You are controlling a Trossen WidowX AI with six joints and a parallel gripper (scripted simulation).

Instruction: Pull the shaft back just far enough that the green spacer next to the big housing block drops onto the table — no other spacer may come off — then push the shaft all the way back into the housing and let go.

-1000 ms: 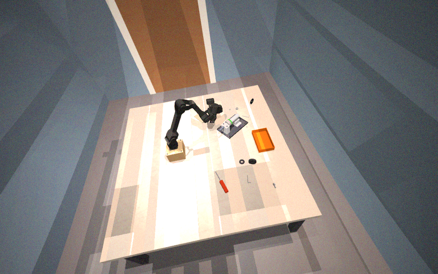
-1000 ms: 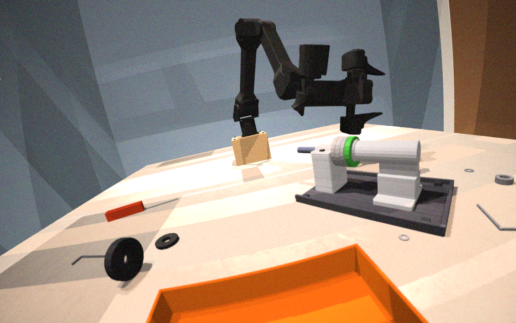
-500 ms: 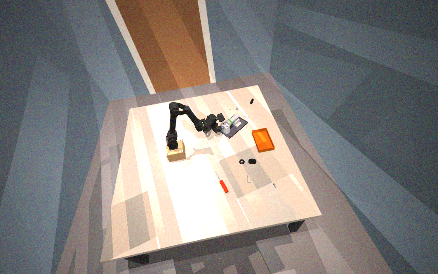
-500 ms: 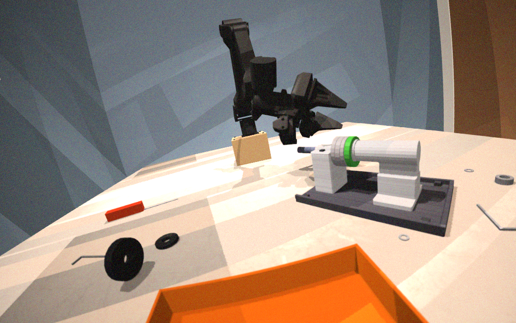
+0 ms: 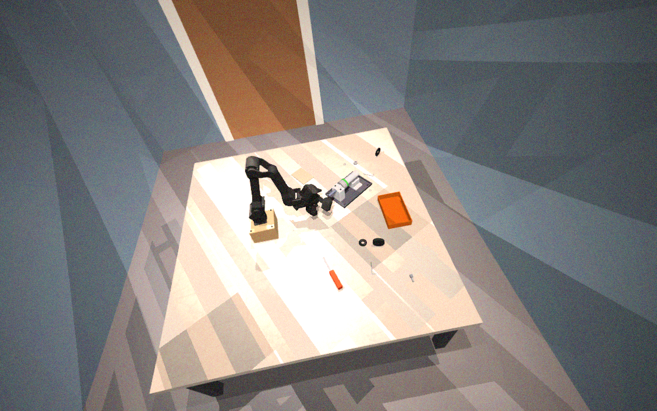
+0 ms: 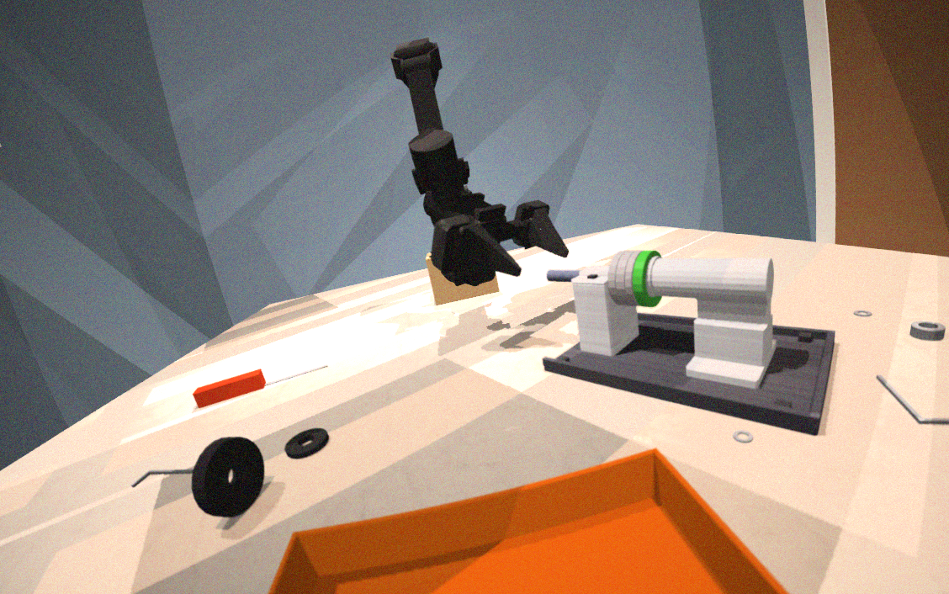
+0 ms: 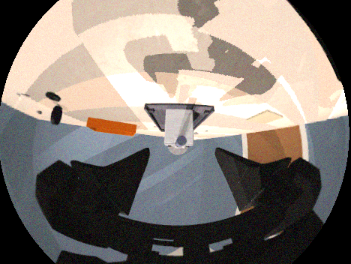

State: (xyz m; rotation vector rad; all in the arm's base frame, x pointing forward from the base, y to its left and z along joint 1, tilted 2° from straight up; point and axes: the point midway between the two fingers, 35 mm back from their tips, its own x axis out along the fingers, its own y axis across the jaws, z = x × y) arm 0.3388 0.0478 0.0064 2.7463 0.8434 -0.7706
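Now: gripper tip 9 cm short of the shaft, 6 cm to the right of it and 1 cm above it. Also, from my gripper tip: orange tray (32 cm ahead, 14 cm to the right, 8 cm below); then grey spacer (9 cm ahead, 6 cm to the left, 1 cm below); then green spacer (11 cm ahead, 7 cm to the left, 1 cm below).
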